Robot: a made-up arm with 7 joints.
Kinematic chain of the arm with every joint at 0, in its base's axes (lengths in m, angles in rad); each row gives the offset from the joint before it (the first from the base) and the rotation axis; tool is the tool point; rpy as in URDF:
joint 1: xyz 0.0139 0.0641 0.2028 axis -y
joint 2: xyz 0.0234 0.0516 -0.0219 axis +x
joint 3: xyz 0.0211 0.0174 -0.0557 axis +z
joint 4: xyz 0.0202 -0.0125 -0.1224 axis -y
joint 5: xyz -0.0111 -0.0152 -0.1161 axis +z
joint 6: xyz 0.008 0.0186 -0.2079 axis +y
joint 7: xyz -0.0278 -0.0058 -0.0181 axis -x
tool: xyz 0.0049 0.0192 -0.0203 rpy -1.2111 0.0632 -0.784
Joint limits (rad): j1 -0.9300..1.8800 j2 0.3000..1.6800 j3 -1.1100..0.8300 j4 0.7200..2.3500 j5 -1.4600..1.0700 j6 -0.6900..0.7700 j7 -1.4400..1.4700
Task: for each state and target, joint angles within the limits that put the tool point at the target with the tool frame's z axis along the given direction. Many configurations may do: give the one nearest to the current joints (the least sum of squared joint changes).
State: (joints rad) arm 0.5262 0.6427 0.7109 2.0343 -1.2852 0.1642 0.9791
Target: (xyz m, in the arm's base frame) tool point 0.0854 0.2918 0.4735 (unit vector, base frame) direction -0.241 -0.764 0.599
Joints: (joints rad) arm 0.7823 0.4970 0.8300 2.3130 -1.4182 0.2890 0.9688
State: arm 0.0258 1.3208 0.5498 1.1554 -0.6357 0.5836 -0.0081
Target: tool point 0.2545 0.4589 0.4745 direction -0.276 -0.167 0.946
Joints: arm 0.3444 1.5840 0.6164 1.2173 0.1045 0.7229 0.6420
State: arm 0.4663 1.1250 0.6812 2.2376 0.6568 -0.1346 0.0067
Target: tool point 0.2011 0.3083 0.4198 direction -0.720 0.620 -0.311
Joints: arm 0.4050 0.3659 0.8300 2.3500 0.8027 -0.3744 0.5223
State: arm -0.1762 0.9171 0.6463 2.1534 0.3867 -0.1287 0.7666
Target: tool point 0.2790 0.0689 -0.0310 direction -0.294 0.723 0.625
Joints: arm -0.7250 0.5889 -0.1613 2.2427 0.0797 -0.5289 -0.0897
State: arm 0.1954 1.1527 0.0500 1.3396 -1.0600 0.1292 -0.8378
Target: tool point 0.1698 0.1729 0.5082 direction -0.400 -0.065 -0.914
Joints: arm 0.6257 1.1307 0.5515 2.1495 -0.6421 -0.4575 -0.6926
